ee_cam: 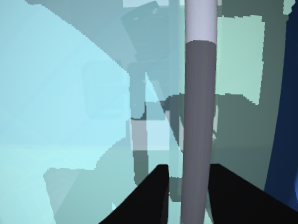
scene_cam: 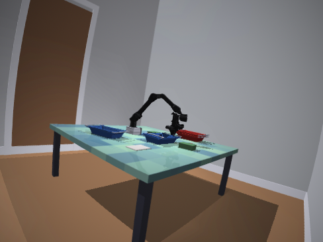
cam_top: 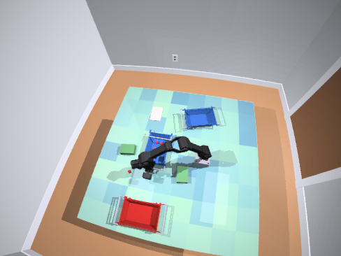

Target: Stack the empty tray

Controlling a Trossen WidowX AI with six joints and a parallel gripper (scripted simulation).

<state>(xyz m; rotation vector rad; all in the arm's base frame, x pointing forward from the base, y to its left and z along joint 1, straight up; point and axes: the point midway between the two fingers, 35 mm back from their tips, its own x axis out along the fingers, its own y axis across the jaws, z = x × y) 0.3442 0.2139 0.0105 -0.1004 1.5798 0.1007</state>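
The blue tray lies 23 cm behind my gripper tip and 55 cm to the right of it. Round my gripper tip: small red block 17 cm ahead, 8 cm to the left, 3 cm below; then white flat plate 17 cm ahead, 50 cm to the right, 4 cm below.
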